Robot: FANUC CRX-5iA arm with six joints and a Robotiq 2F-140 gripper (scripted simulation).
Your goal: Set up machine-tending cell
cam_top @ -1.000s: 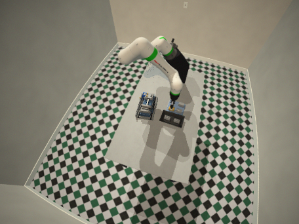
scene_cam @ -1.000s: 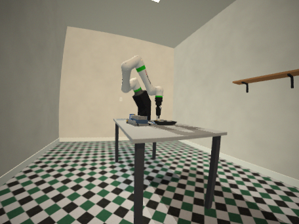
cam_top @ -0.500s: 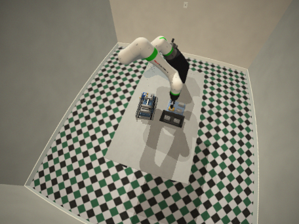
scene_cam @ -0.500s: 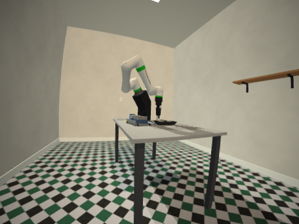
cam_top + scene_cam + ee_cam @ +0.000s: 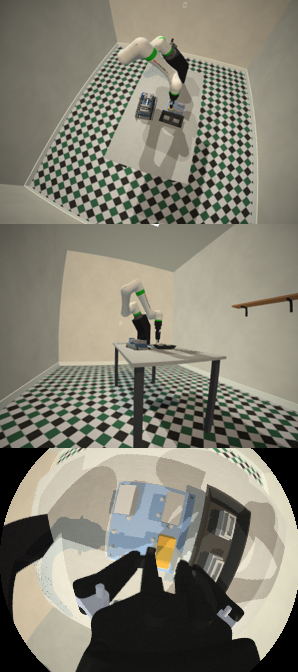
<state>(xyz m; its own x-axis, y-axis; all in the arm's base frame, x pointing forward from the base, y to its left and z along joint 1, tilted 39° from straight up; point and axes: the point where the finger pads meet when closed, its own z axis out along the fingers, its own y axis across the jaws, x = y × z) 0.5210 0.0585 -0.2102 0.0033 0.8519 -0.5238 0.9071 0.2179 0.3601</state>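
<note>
The brass blank is 4 cm below my hand.
</note>
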